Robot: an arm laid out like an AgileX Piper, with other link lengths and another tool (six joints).
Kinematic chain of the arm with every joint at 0, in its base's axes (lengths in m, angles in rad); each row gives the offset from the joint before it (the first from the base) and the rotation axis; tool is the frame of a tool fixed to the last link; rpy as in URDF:
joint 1: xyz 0 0 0.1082 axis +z
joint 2: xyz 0 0 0 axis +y
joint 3: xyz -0.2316 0 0.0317 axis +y
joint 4: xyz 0.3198 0 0.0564 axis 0.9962 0 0.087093
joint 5: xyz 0 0 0 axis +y
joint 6: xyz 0.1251 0 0.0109 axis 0.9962 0 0.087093
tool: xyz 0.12 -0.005 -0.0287 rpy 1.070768 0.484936 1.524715
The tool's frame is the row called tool.
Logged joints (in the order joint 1, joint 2, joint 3, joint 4, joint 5, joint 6), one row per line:
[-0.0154, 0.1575, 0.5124, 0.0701, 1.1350, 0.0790]
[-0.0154, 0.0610, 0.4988, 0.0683, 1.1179, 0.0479]
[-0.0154, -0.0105, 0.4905, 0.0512, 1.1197, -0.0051]
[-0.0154, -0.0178, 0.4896, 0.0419, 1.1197, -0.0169]
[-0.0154, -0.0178, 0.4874, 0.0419, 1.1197, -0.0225]
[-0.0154, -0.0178, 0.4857, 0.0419, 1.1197, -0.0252]
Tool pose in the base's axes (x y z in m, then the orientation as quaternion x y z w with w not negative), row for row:
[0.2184, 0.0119, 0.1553, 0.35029, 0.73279, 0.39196, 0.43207]
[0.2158, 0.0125, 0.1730, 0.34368, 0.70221, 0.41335, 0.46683]
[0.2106, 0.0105, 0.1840, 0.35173, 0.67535, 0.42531, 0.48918]
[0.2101, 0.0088, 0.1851, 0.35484, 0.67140, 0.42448, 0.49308]
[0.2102, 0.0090, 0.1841, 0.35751, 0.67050, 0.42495, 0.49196]
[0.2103, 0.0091, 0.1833, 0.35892, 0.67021, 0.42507, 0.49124]
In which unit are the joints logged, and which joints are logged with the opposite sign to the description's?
The joints are logged in radians. Opposite sign: joint 1, joint 3, joint 6.
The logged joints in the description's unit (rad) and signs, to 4 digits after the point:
[0.0154, 0.1575, -0.5124, 0.0701, 1.1350, -0.0790]
[0.0154, 0.0610, -0.4988, 0.0683, 1.1179, -0.0479]
[0.0154, -0.0105, -0.4905, 0.0512, 1.1197, 0.0051]
[0.0154, -0.0178, -0.4896, 0.0419, 1.1197, 0.0169]
[0.0154, -0.0178, -0.4874, 0.0419, 1.1197, 0.0225]
[0.0154, -0.0178, -0.4857, 0.0419, 1.1197, 0.0252]

